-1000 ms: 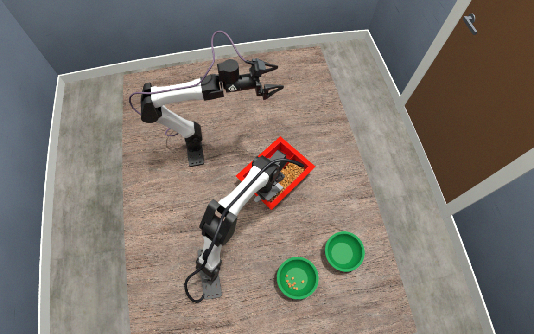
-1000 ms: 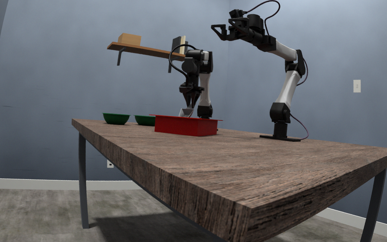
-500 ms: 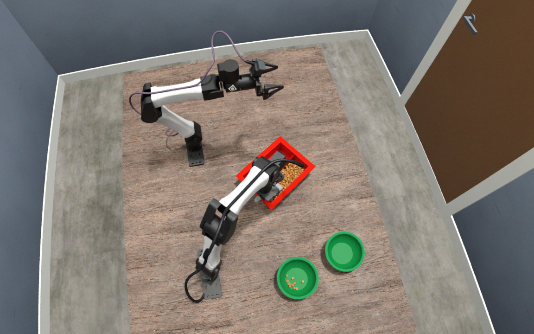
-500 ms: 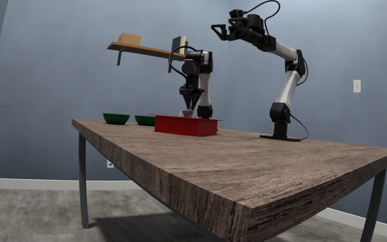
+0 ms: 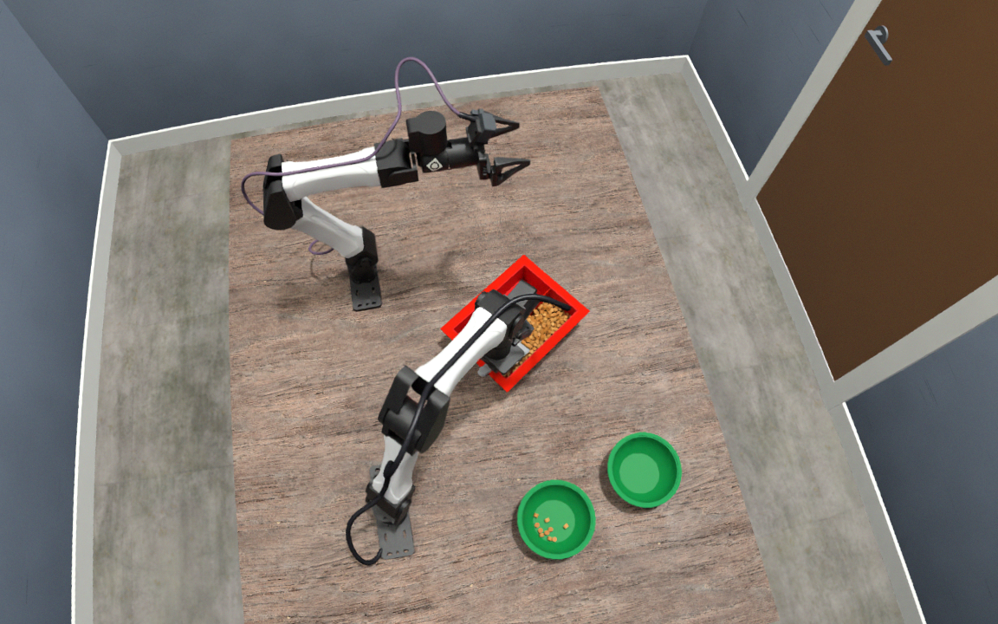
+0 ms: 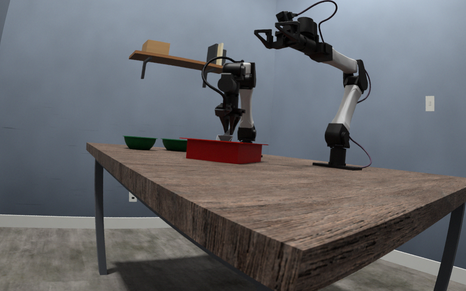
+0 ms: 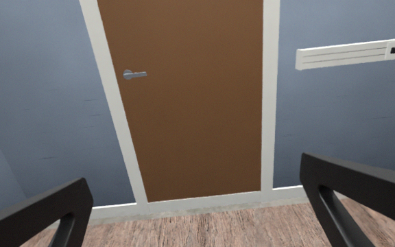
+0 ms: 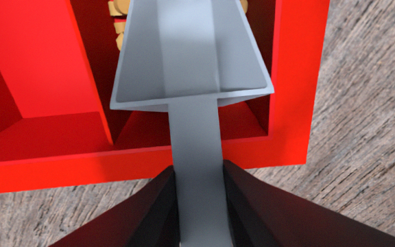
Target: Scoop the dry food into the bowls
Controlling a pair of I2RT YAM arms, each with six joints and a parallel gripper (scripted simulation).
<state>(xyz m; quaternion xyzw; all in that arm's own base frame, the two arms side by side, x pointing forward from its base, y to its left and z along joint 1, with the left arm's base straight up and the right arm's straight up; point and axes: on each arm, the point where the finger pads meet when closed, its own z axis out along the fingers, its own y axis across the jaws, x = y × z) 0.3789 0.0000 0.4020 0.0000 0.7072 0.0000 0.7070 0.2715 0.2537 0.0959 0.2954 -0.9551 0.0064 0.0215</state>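
Observation:
My right gripper is now 70 mm short of the red box, 110 mm to the right of it and 50 mm above it. Also, from my right hand: grey scoop: 30 mm ahead, 20 mm to the left, 30 mm below.

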